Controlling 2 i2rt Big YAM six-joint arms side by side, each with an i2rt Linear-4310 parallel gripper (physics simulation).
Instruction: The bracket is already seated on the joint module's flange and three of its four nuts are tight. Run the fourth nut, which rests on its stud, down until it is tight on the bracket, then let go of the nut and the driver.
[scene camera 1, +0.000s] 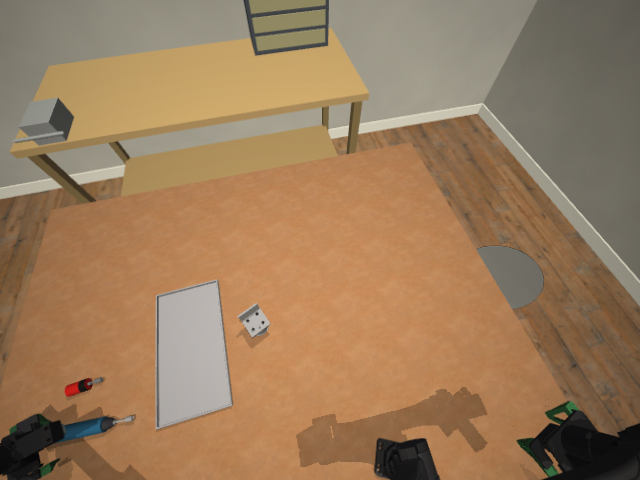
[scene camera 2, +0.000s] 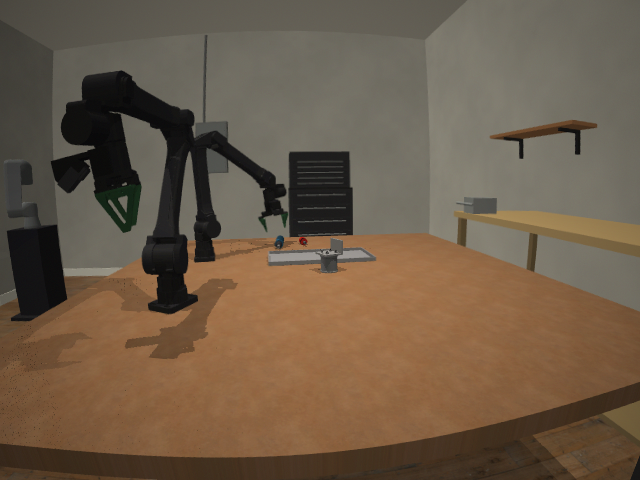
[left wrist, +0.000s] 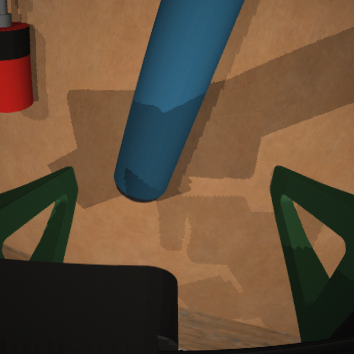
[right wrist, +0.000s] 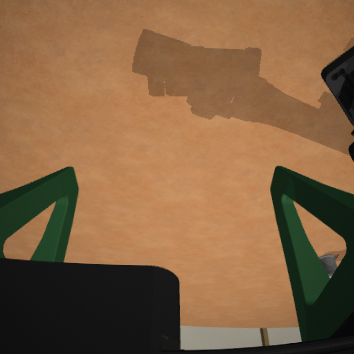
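Pixels of known places: left gripper, fingertip midpoint: (scene camera 2: 275, 229) (left wrist: 173, 176); right gripper, fingertip midpoint: (scene camera 1: 533, 429) (scene camera 2: 130, 228) (right wrist: 174, 177); left arm's base, origin of the base link: (scene camera 2: 205, 259); right arm's base, origin of the base link: (scene camera 1: 397, 460) (scene camera 2: 173, 305).
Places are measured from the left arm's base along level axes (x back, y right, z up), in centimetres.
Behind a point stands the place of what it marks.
Note:
The pale bracket (scene camera 1: 255, 322) @(x -44.2, y 35.2, z 6.6 cm) (scene camera 2: 336, 246) @(x -47.3, y 34.9, z 8.5 cm) sits on the grey joint module (scene camera 2: 329, 264) @(x -43.7, y 38.1, z 3.0 cm), which stands upright on the table. Dark spots show on its plate; which nut is loose is too small to tell. A blue-handled driver (scene camera 1: 85, 429) @(x -35.3, y -18.1, z 4.0 cm) (scene camera 2: 279, 241) @(x -35.0, y -13.2, z 3.5 cm) (left wrist: 172, 85) @(x -36.0, y -20.6, z 4.1 cm) and a shorter red-handled driver (scene camera 1: 77, 387) @(x -47.9, y -20.7, z 3.3 cm) (scene camera 2: 302, 240) @(x -47.4, y -18.7, z 2.4 cm) (left wrist: 15, 82) @(x -47.0, y -22.2, z 2.6 cm) lie on the table. My left gripper (scene camera 1: 50, 443) @(x -35.0, y -23.7, z 7.8 cm) (scene camera 2: 275, 228) @(x -35.0, y -23.7, z 7.8 cm) (left wrist: 173, 176) @(x -35.0, y -23.7, z 7.8 cm) is open and empty above the blue handle's end. My right gripper (scene camera 1: 534, 427) @(x 8.5, y 86.4, z 23.8 cm) (scene camera 2: 126, 227) @(x 8.5, y 86.4, z 23.8 cm) (right wrist: 174, 177) @(x 8.5, y 86.4, z 23.8 cm) is open, empty and high over the table, far from the bracket.
A shallow grey tray (scene camera 1: 156, 361) @(x -46.6, y 1.7, z 1.5 cm) (scene camera 2: 289, 262) @(x -32.9, y 21.9, z 1.0 cm) lies between the drivers and the joint module. The right arm's base (scene camera 1: 405, 458) (scene camera 2: 173, 302) @(x 5.5, y 63.4, z 2.0 cm) stands on the table (scene camera 1: 336, 232) @(x -68.3, y 75.8, z 0.0 cm) (scene camera 2: 387, 335) @(x -39.5, y 91.3, z 0.0 cm). A wooden workbench (scene camera 1: 206, 82) with a grey box (scene camera 1: 46, 121) stands beyond the table.

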